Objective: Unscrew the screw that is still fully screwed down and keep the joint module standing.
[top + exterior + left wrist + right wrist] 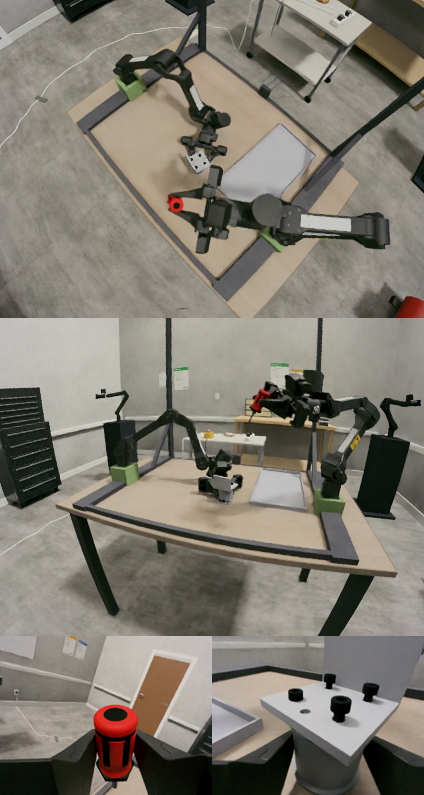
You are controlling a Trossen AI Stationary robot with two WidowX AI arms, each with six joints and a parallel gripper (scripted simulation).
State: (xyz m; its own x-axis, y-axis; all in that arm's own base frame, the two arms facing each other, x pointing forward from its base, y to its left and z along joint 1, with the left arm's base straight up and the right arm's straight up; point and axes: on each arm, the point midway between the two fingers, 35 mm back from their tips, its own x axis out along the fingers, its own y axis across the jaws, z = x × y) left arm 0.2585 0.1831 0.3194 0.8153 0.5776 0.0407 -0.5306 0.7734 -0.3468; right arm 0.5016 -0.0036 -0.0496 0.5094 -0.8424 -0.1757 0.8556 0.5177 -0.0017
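Note:
My left hand is 310 mm above the light grey bracket, 160 mm past it and 150 mm to the left of it. Round my left hand: black screw (310 mm below, 180 mm behind, 160 mm to the right); grey joint module (350 mm below, 160 mm behind, 140 mm to the right); red screwdriver (20 mm to the right, 10 mm below, 10 mm ahead).
My right gripper is now 2 cm short of the grey joint module, 2 cm to the right of it and 1 cm above it. Also, from my right hand: black screw: 3 cm above; then shallow grey tray: 18 cm behind, 22 cm to the left, 3 cm below; then light grey bracket: 2 cm ahead, 1 cm to the left, 4 cm above.

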